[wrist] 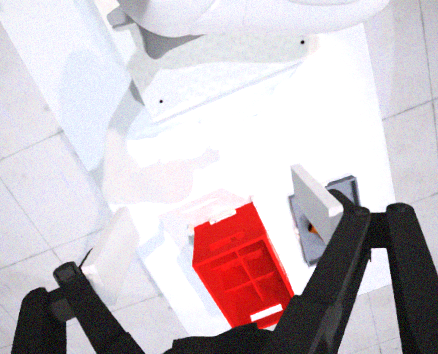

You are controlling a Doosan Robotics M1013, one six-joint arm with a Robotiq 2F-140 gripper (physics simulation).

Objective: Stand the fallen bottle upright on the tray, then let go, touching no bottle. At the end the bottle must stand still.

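Frame: origin at the arm's base, x ahead, y up, z right, level; metres.
Seen in the pictures: gripper, fingertip midpoint: point(211, 203).
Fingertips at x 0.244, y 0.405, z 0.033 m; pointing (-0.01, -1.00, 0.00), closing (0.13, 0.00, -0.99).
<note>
A point is followed by its place in that frame.
The dark grey tray point(306, 242) @[z -0.105, x 0.715, y -0.101 m] lies on the white table at the right, partly hidden behind the right finger. A small orange and dark patch point(313, 228) @[z -0.128, x 0.639, y -0.053 m] shows on the tray beside that finger; it may be part of a bottle, but the finger hides the rest, so its pose cannot be told. No whole bottle can be made out. My gripper point(211, 203) @[z 0.033, x 0.244, y 0.405 m] is wide open, with nothing between its pale finger pads. It hangs above the table, with the right finger in front of the tray in this view.
A red crate point(230, 245) @[z 0.090, x 0.526, y 0.053 m] with inner dividers stands between the fingers in the view, left of the tray, lower down. The white table point(325, 125) @[z -0.248, x 0.386, y -0.107 m] has its right edge beyond the tray. The robot's pale base plate point(200, 82) @[z 0.015, x 0.165, y -0.008 m] and arm are at the top.
</note>
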